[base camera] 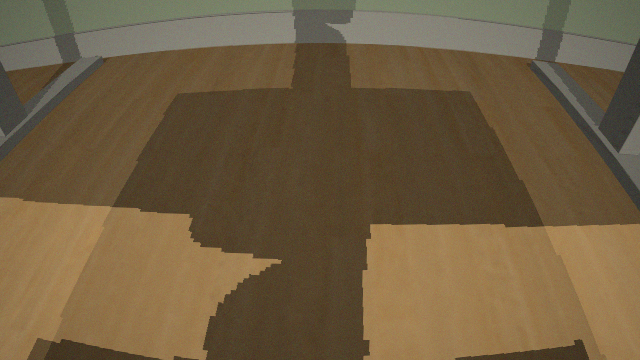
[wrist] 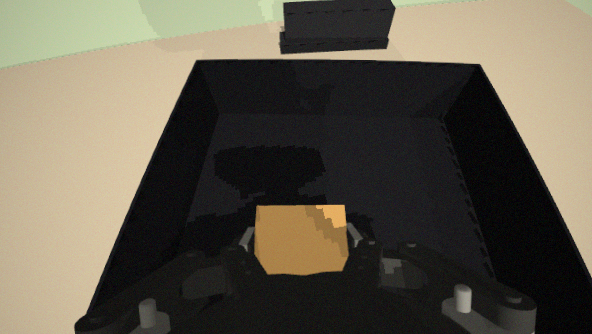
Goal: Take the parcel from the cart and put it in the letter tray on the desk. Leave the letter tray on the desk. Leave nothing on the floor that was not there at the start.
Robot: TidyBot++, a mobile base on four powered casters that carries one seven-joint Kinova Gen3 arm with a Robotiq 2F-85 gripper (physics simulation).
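Places are measured from the arm's base along level axes (x ahead, y left, z up), in centimetres.
Pixels of known places: gripper, fingertip midpoint: [wrist: 300, 238].
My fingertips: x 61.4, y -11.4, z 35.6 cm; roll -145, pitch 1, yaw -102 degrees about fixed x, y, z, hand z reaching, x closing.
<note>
Behind a point stands the place of what it marks.
The parcel [wrist: 301, 240] {x 60.7, y -11.3, z 37.8 cm} is a small orange-brown box in the lower middle of the wrist view. My gripper [wrist: 300, 238] {x 61.4, y -11.4, z 35.6 cm} is shut on it, with a fingertip pad against its left and right sides. The letter tray [wrist: 335, 87] {x 74.5, y -18.4, z 36.5 cm} is a black, open-topped, high-walled tray on the pale desk [wrist: 75, 165] {x 75.6, y 9.8, z 32.4 cm}. The parcel and the fingers are over the near part of the tray's inside. How far the parcel is above the tray's floor is hard to tell. The tray's near wall is hidden by the gripper. The cart does not show in either view.
A dark block-like object [wrist: 337, 25] {x 86.5, y -23.0, z 35.9 cm} stands on the desk beyond the tray's far wall, near the green wall [wrist: 65, 25] {x 103.0, y 16.4, z 35.3 cm}. In the base camera view, grey desk legs with floor bars [base camera: 55, 102] {x 76.0, y 64.2, z -38.6 cm} [base camera: 585, 117] stand at the left and right on the wooden floor [base camera: 450, 285] {x 31.3, y -13.9, z -39.6 cm}.
</note>
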